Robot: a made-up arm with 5 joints.
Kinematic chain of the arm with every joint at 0, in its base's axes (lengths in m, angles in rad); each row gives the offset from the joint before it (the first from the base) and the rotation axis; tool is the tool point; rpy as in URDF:
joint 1: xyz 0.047 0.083 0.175 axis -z
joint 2: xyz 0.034 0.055 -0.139 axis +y
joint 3: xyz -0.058 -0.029 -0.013 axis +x
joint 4: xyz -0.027 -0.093 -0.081 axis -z
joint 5: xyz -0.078 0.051 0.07 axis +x
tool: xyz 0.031 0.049 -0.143 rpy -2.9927 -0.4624 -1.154
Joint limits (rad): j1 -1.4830..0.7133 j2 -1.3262..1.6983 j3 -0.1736..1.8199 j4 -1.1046..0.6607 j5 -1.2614..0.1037
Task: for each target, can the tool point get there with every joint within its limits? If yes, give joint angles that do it. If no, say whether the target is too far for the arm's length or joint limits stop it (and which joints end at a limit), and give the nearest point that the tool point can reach.
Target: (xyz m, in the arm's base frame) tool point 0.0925 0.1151 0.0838
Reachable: no: joint limits stop it (at a limit: joint 1, joint 3, joint 4, joint 5) | nearest point 0.1581 0.2026 0.1015 | short by 0.111 m
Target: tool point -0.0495 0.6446 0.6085
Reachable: no: too far | nearest point 0.0148 0.2705 0.2500 | short by 0.522 m
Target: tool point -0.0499 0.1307 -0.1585
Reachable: yes | joints -0.0872 -0.0853 0.8542 0.3960 -0.9474
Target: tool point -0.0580 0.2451 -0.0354
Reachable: yes | joints -0.0632 0.1715 1.1888 0.2582 -0.2535
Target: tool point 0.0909 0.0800 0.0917
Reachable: no: joint limits stop it (at a limit: joint 1, joint 2, joint 3, joint 4, joint 5) | nearest point 0.1981 0.0258 0.0897 | short by 0.120 m
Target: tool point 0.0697 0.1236 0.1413
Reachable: no: joint limits stop it (at a limit: joint 1, joint 2, joint 5) | nearest point 0.0270 0.2167 0.1560 | short by 0.104 m
